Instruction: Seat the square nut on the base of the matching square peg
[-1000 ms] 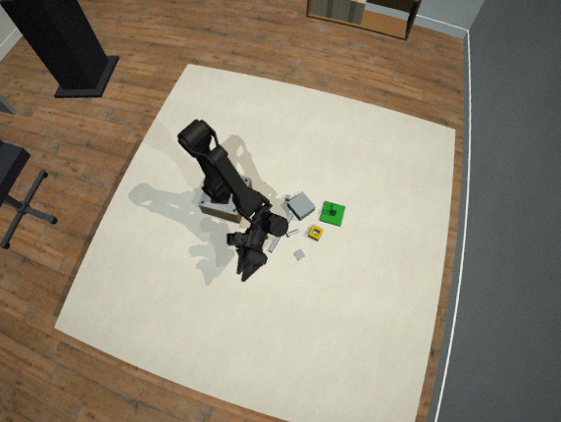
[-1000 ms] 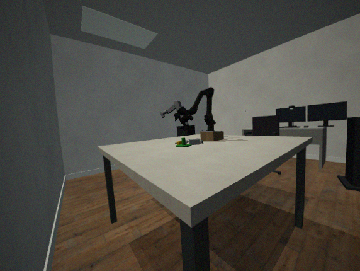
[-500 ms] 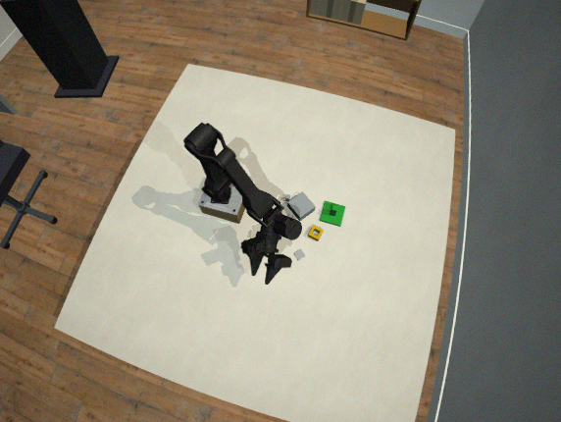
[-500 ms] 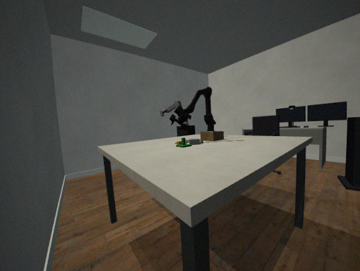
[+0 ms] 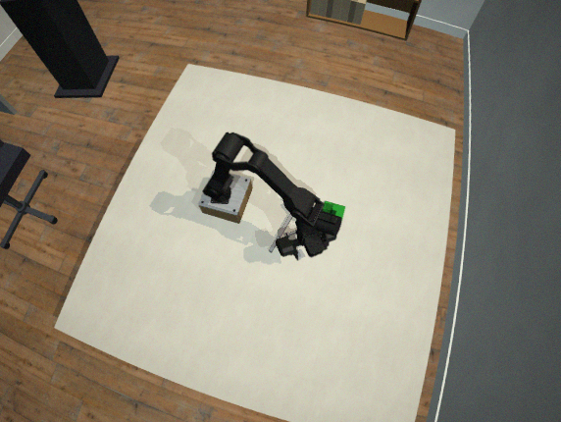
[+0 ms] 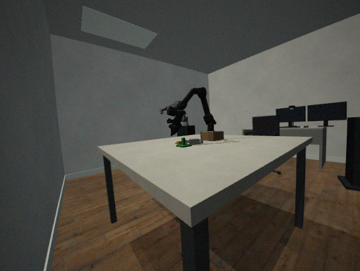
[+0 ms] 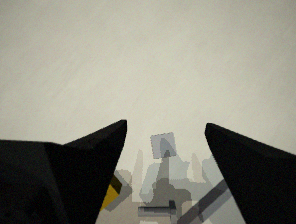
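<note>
The grey block is 18 cm to the left of my hand, 8 cm below it and 2 cm behind it. The rest, counted from my hand: long grey bar: 9 cm below, 9 cm behind, 8 cm to the left.
</note>
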